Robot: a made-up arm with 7 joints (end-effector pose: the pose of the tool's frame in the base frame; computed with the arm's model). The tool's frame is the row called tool. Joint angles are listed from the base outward.
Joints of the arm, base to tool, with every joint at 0 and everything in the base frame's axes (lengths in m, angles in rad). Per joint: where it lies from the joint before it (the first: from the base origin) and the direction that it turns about. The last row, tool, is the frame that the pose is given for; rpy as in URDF.
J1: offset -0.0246 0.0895 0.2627 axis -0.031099 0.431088 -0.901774
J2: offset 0.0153 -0.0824 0.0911 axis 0 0 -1
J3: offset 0.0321 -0.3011 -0.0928 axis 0 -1 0
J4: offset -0.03 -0.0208 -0.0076 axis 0 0 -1
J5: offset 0.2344 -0.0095 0.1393 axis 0 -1 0
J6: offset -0.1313 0.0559 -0.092 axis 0 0 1
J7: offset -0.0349 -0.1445 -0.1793 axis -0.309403 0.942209 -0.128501
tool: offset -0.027 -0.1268 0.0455 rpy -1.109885 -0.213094 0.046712
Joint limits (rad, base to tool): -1.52..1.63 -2..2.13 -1.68..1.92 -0.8..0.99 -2.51..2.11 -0.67..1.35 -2.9..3
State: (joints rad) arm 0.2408 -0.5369 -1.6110 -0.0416 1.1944 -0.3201 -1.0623
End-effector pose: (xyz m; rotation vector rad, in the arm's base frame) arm -0.1087 -0.5391 -0.1159 -0.7862 -0.6753 -0.2766
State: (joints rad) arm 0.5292 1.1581 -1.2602 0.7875 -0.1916 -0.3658 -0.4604
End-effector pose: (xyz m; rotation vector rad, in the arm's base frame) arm -0.3686 0.1276 0.5507 -0.6126 2.4995 -1.1639
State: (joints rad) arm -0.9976 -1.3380 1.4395 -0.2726 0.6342 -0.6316 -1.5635
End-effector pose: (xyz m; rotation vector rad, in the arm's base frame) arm 0.0755 0.5588 0.5528 2.6167 -0.2733 -0.6237
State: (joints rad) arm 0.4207 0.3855 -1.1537 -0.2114 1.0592 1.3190 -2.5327
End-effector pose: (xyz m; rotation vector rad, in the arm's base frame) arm -0.0192 -0.3353 -0.2028 1.0502 -1.7356 -0.9858
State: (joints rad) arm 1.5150 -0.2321 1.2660 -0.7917 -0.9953 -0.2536 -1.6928
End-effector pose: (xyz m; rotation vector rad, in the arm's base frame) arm -0.5925 -0.1335 0.5471 -1.5336 -1.0570 -0.5338
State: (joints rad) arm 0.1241 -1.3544 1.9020 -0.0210 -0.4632 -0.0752 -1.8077
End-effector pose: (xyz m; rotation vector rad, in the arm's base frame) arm 0.5377 -0.0350 0.1831 1.8762 -1.8610 -0.9269
